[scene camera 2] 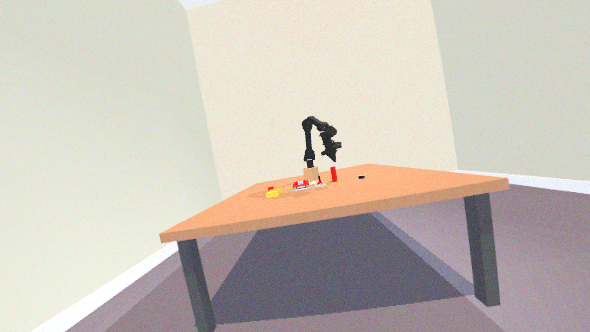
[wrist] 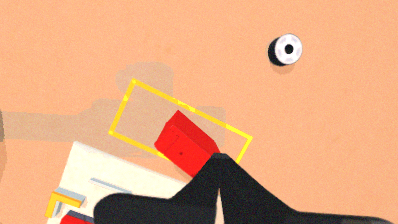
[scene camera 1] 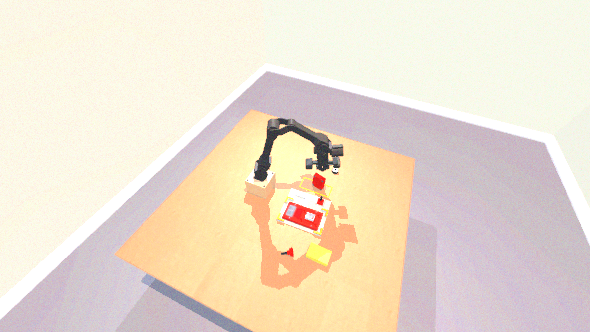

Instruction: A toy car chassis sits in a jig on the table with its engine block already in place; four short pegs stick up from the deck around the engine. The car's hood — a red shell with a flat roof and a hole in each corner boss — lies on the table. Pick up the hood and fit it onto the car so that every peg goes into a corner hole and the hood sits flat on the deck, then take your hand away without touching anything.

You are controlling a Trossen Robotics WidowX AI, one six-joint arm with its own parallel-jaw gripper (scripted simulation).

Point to a red hood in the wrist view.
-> At 181, 141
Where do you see a white jig board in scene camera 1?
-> At 307, 200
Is the gripper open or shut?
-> Shut.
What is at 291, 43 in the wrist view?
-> A black-and-white wheel.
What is the gripper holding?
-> Nothing.
